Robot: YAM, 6 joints.
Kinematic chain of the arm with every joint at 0, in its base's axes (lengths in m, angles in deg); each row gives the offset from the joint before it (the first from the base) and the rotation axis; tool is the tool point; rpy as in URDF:
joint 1: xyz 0 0 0.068 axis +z
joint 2: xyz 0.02 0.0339 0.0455 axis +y
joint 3: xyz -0.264 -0.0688 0 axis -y
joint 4: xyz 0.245 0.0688 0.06 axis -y
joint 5: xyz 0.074 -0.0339 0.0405 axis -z
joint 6: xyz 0.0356 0 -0.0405 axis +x
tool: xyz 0 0 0 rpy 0 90 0
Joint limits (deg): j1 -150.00..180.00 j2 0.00..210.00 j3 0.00..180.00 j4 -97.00..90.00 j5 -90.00..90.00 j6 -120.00..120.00
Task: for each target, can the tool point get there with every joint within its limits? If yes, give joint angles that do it. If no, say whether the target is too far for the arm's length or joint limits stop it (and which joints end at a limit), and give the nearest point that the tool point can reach.
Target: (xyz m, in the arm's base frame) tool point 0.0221 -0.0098 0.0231
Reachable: yes | joints 124.42 189.79 24.14 -57.49 20.98 -68.50
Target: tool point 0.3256 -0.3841 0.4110
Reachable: yes | joints -53.40 155.48 165.03 73.54 -65.56 -38.90
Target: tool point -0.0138 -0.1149 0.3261
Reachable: yes | joints -81.46 35.29 46.77 -42.50 59.46 16.72
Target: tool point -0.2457 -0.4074 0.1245
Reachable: yes | joints -120.00 130.52 71.05 54.63 14.75 -90.26
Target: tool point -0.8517 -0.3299 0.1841
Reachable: no: too far | nearest point -0.5623 -0.3070 0.1631 | short by 0.291 m
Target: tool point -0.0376 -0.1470 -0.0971
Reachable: yes | joints -99.01 150.11 35.29 -2.76 23.27 -0.61
